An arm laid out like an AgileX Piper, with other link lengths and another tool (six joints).
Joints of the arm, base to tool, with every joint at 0 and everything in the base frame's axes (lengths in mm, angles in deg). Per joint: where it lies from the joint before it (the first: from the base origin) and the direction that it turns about. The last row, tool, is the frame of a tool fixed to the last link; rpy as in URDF.
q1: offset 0 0 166.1 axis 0 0 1
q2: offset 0 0 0 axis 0 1 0
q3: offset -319.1 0 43.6 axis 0 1 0
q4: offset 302.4 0 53.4 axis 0.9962 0 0.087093
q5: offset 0 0 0 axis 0 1 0
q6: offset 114.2 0 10 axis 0.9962 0 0.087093
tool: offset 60.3 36 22.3 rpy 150.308 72.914 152.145
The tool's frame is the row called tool.
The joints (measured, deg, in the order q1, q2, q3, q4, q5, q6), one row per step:
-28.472, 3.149, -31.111, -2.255, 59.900, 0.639
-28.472, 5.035, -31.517, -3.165, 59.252, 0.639
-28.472, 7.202, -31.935, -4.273, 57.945, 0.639
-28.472, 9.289, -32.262, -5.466, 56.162, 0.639
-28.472, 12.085, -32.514, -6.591, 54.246, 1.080
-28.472, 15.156, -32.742, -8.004, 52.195, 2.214
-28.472, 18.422, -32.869, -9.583, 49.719, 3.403
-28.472, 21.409, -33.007, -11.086, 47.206, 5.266
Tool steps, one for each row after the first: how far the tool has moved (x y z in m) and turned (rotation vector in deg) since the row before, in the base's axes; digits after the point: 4 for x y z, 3 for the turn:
0.0044, -0.0050, 0.0013, -0.294, 1.107, -0.459
0.0058, -0.0062, 0.0025, -0.664, 0.866, -0.491
0.0064, -0.0065, 0.0030, -0.991, 0.518, -0.443
0.0090, -0.0077, 0.0013, -0.337, 0.866, -0.534
0.0100, -0.0089, 0.0006, -0.030, 0.805, -0.884
0.0113, -0.0096, -0.0002, -0.250, 0.762, -0.796
0.0109, -0.0090, 0.0005, 0.088, 0.097, -0.959

